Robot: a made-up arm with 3 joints. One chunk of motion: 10 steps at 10 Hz.
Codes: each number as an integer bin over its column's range. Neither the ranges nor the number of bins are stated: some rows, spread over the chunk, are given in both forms.
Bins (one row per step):
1: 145 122 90
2: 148 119 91
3: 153 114 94
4: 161 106 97
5: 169 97 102
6: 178 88 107
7: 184 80 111
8: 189 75 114
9: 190 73 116
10: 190 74 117
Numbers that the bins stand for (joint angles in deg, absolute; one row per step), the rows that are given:
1: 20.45 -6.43 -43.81
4: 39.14 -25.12 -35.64
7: 66.01 -55.50 -19.28
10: 73.02 -62.51 -12.27
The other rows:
2: 23.95 -9.93 -42.65
3: 29.79 -15.77 -39.14
5: 48.49 -35.64 -29.79
6: 59.00 -46.15 -23.95
8: 71.86 -61.34 -15.77
9: 73.02 -63.68 -13.44

